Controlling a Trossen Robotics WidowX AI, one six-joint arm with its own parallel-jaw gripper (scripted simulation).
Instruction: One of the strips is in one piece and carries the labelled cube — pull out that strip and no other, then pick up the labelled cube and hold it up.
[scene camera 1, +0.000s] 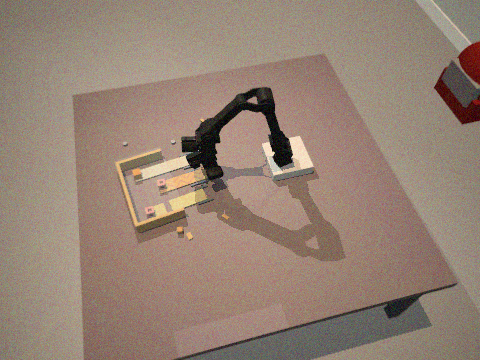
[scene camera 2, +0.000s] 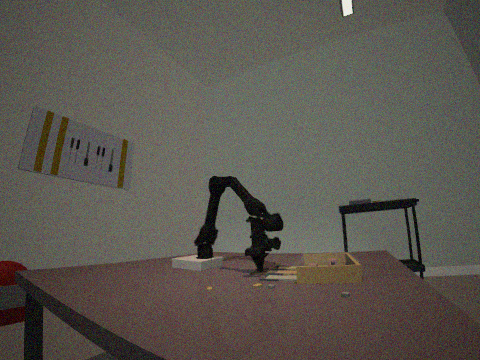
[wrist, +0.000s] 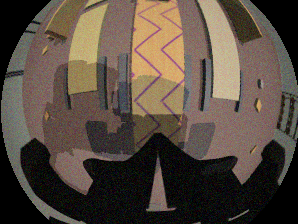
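I can see my gripper (scene camera 2: 260, 271), and from the wrist too I find my own gripper (wrist: 157, 136).
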